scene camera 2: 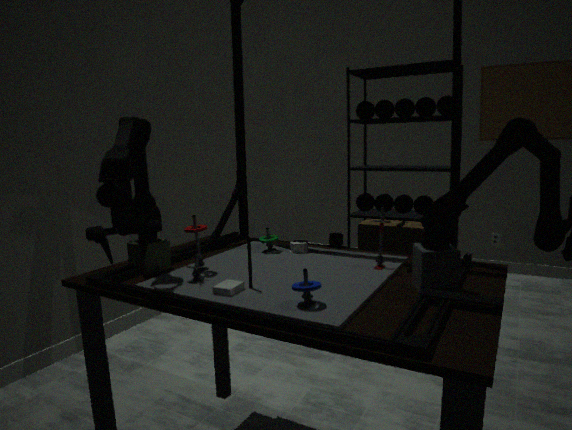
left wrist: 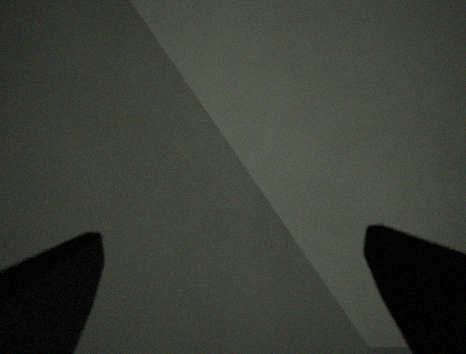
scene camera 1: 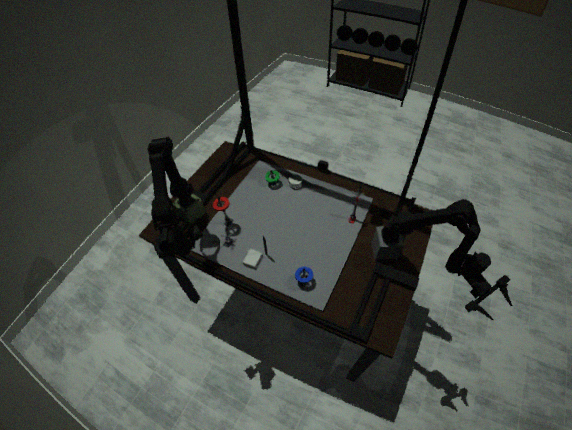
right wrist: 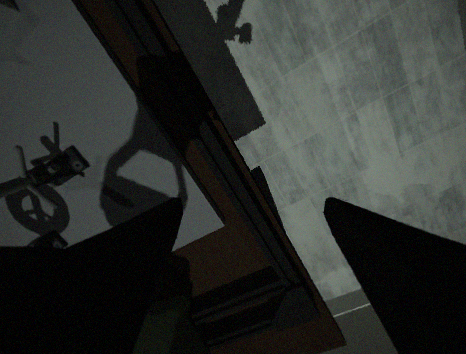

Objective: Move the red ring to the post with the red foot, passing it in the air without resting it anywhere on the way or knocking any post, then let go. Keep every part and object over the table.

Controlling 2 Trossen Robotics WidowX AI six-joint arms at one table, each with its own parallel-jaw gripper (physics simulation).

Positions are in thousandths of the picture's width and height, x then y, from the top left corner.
Scene:
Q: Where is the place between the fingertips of my left gripper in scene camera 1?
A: At 878, 729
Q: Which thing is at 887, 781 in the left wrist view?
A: My left gripper.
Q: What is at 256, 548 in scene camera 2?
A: My right gripper.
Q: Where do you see a grey mat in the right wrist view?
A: At 151, 256

